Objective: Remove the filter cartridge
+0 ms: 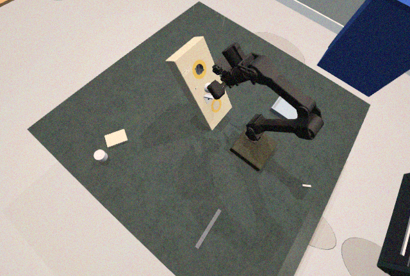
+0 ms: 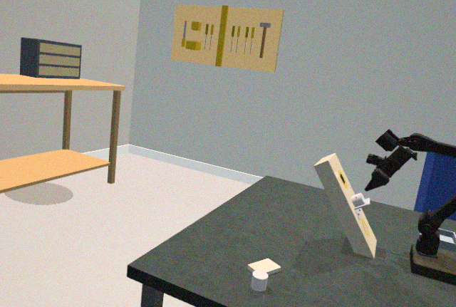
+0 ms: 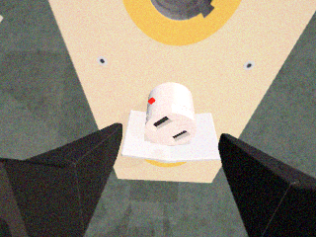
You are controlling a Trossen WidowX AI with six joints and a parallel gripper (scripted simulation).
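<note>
My gripper tip is 5 cm above the round filter cartridge and 2 cm short of it. Also, from my gripper tip: cream service panel 7 cm below, 6 cm ahead, 1 cm to the right; white bracket 8 cm below, 1 cm ahead; pale tray 36 cm behind, 23 cm to the right, 22 cm below.
</note>
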